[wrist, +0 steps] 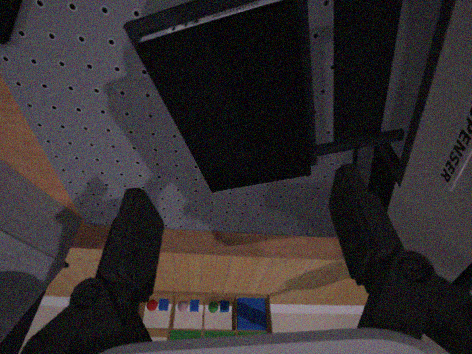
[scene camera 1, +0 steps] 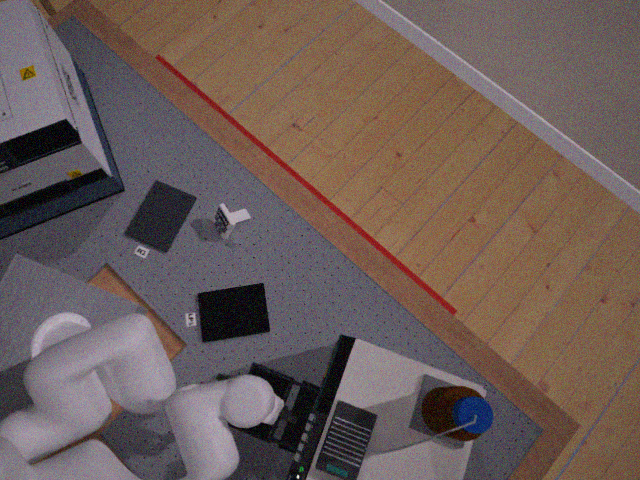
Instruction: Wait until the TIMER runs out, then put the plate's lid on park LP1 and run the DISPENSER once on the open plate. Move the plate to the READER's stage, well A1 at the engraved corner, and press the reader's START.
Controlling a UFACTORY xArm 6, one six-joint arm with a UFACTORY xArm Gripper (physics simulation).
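Frame: origin at the arm's base, x ahead, y left, z up, level; millimetres.
Seen in the pictures: gripper, between the fingertips: [wrist: 241,195].
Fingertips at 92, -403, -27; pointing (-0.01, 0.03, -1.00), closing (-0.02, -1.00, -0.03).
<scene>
Pixels of each thing's top centre, then the offset from my fingertips to it, as dx, dy, dz. "pt": a spot on its surface instead.
- dark plate, centre of its top: [wrist: 241,124] [scene camera 1: 260,402] -10, -1, -67
- Park LP1, centre of its top: [scene camera 1: 233,311] +136, +166, -150
- reader, a spot on its surface: [scene camera 1: 36,103] pt +299, +681, +152
- dark face, a spot on its surface: [scene camera 1: 223,221] pt +317, +294, -115
- dark grey pad, a spot on its surface: [scene camera 1: 160,217] pt +260, +455, -153
- brown bottle with a blue cap, centre of its top: [scene camera 1: 475,415] +141, -325, +249
The dark plate [wrist: 235,100], with a pale strip along one edge, sits on the black carrier beside the dispenser [scene camera 1: 392,361] [wrist: 430,215]. Whether its lid is on cannot be made out in the dark. My gripper [wrist: 241,195] is open and empty, its fingers wide apart near the plate's near end; the arm mostly hides it in the scene view. Park LP1 [scene camera 1: 233,312] is a bare black pad beside its label. The reader [scene camera 1: 36,103] stands at the upper left. A small white stand with a dark face [scene camera 1: 223,221], perhaps the timer, is unreadable.
A dark grey pad [scene camera 1: 160,217] with a small label lies between the reader and LP1. A brown bottle with a blue cap [scene camera 1: 473,415] stands on the dispenser. A red line [scene camera 1: 310,188] runs beyond the table edge. Compartments with coloured pieces [wrist: 187,315] show low in the wrist view.
</scene>
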